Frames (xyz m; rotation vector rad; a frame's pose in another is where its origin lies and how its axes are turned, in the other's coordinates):
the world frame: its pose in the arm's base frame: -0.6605 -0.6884 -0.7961 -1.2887 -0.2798 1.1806
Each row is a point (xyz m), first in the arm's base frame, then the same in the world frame.
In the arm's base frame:
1: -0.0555 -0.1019 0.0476
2: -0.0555 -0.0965 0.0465
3: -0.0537 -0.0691 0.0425
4: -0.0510 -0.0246 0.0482
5: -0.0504 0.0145 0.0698
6: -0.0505 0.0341 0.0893
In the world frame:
1: 0.3687 -1.1194 0.1815
2: 0.3735 -1.1193 0.1843
3: 0.3976 -1.1215 0.1977
4: 0.4316 -1.1352 0.2238
5: 0.4536 -1.1602 0.2535
6: 0.4608 -1.1798 0.2717

